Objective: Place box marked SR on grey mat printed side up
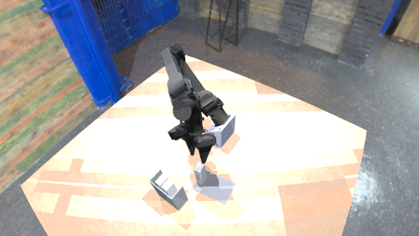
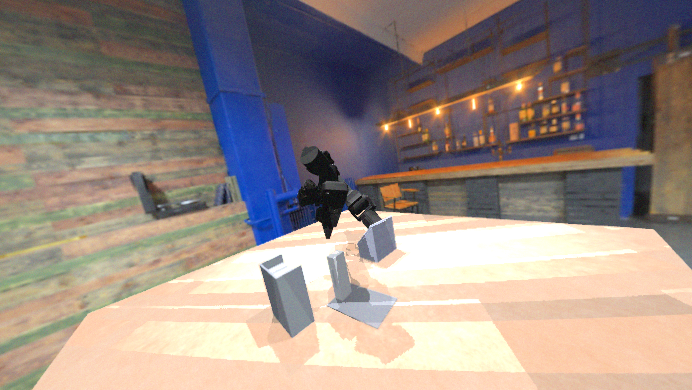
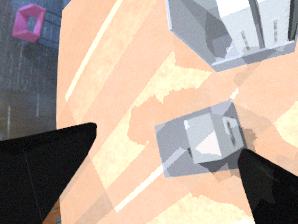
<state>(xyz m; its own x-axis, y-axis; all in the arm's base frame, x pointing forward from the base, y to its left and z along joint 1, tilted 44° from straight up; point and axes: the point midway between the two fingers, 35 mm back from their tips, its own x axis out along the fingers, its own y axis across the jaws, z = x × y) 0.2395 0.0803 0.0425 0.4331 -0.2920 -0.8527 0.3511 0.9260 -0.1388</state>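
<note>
The SR box lies 10 mm to the right of my gripper tip and 120 mm below it. From my gripper tip the other things lie so: grey mat (60 mm to the left, 180 mm below); then flat white item (190 mm to the right, 180 mm below).
</note>
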